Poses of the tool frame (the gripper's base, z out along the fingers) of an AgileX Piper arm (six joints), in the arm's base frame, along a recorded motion.
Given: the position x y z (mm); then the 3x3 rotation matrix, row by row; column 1 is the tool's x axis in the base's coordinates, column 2 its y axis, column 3 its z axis. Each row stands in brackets.
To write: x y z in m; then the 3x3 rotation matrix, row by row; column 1 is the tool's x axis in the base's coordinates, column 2 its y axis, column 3 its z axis. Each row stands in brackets. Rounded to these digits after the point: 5 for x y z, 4 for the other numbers.
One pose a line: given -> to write
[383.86, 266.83, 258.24], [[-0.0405, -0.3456, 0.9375], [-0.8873, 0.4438, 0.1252], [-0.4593, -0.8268, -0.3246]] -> [0.38386, 0.26683, 0.25824], [[-0.0405, -0.3456, 0.9375], [-0.8873, 0.4438, 0.1252], [-0.4593, -0.8268, -0.3246]]
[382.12, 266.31, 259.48], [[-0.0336, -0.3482, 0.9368], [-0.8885, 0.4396, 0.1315], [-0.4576, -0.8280, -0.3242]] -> [0.38212, 0.26631, 0.25948], [[-0.0336, -0.3482, 0.9368], [-0.8885, 0.4396, 0.1315], [-0.4576, -0.8280, -0.3242]]
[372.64, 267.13, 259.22], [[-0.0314, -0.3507, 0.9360], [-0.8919, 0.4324, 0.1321], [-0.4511, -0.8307, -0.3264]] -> [0.37264, 0.26713, 0.25922], [[-0.0314, -0.3507, 0.9360], [-0.8919, 0.4324, 0.1321], [-0.4511, -0.8307, -0.3264]]
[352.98, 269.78, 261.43], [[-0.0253, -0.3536, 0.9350], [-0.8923, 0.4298, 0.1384], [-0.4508, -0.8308, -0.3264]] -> [0.35298, 0.26978, 0.26143], [[-0.0253, -0.3536, 0.9350], [-0.8923, 0.4298, 0.1384], [-0.4508, -0.8308, -0.3264]]
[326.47, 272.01, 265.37], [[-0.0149, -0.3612, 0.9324], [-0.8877, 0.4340, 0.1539], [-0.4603, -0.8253, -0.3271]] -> [0.32647, 0.27201, 0.26537], [[-0.0149, -0.3612, 0.9324], [-0.8877, 0.4340, 0.1539], [-0.4603, -0.8253, -0.3271]]
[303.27, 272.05, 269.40], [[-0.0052, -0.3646, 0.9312], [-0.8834, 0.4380, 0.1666], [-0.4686, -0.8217, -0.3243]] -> [0.30327, 0.27205, 0.26940], [[-0.0052, -0.3646, 0.9312], [-0.8834, 0.4380, 0.1666], [-0.4686, -0.8217, -0.3243]]
